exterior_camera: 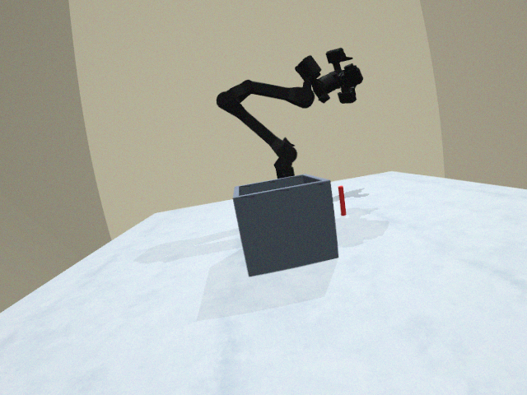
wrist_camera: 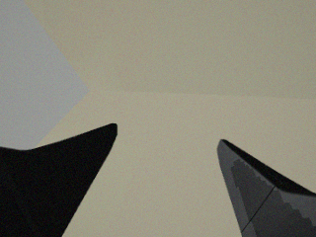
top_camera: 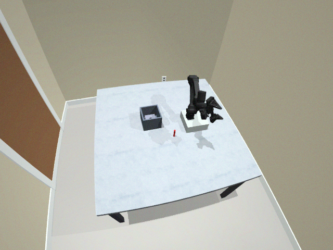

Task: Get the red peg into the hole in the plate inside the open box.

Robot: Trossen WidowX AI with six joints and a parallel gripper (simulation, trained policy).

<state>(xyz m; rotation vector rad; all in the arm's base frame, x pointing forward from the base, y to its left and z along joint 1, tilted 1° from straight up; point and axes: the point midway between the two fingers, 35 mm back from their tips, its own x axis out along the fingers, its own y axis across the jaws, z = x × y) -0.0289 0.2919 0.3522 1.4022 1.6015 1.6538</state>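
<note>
My gripper tip is 21 cm short of the red peg, 20 cm to the left of it and 41 cm above it. Round my gripper tip: plate 38 cm ahead, 38 cm to the right, 40 cm below.
</note>
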